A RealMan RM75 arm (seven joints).
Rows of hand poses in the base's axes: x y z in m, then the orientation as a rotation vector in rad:
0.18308 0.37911 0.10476 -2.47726 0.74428 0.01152
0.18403 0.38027 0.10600 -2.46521 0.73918 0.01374
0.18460 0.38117 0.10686 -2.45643 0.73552 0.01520
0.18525 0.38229 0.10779 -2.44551 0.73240 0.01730
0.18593 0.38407 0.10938 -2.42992 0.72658 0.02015
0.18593 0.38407 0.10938 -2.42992 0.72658 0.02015
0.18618 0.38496 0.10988 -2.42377 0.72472 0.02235
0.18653 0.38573 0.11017 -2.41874 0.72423 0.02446
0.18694 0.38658 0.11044 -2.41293 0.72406 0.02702
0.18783 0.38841 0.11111 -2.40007 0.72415 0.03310
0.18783 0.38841 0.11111 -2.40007 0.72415 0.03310
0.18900 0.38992 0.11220 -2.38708 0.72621 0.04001
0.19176 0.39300 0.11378 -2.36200 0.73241 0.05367
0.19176 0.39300 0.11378 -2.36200 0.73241 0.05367
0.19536 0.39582 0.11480 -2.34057 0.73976 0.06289
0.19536 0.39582 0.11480 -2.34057 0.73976 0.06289
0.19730 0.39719 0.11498 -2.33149 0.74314 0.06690
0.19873 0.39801 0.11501 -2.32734 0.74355 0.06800
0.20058 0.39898 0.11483 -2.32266 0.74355 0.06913
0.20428 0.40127 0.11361 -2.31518 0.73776 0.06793
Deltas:
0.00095 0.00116 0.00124 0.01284 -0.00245 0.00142
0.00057 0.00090 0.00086 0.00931 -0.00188 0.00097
0.00065 0.00112 0.00093 0.01132 -0.00173 0.00029
0.00068 0.00178 0.00159 0.01644 -0.00295 0.00133
0.00000 0.00000 0.00000 0.00000 0.00000 0.00000
0.00025 0.00089 0.00050 0.00660 -0.00029 0.00047
0.00035 0.00077 0.00029 0.00524 0.00028 -0.00025
0.00041 0.00085 0.00027 0.00599 0.00053 -0.00054
0.00089 0.00183 0.00067 0.01323 0.00163 -0.00142
0.00000 0.00000 0.00000 0.00000 0.00000 0.00000
0.00117 0.00151 0.00109 0.01307 0.00280 -0.00261
0.00276 0.00308 0.00158 0.02475 0.00643 -0.00654
0.00000 0.00000 0.00000 0.00000 0.00000 0.00000
0.00360 0.00282 0.00102 0.02014 0.00457 -0.00766
0.00000 0.00000 0.00000 0.00000 0.00000 0.00000
0.00194 0.00137 0.00018 0.00848 0.00213 -0.00342
0.00143 0.00082 0.00003 0.00399 0.00010 -0.00098
0.00185 0.00097 -0.00018 0.00458 -0.00012 -0.00082
0.00370 0.00229 -0.00122 0.00808 -0.00421 0.00184

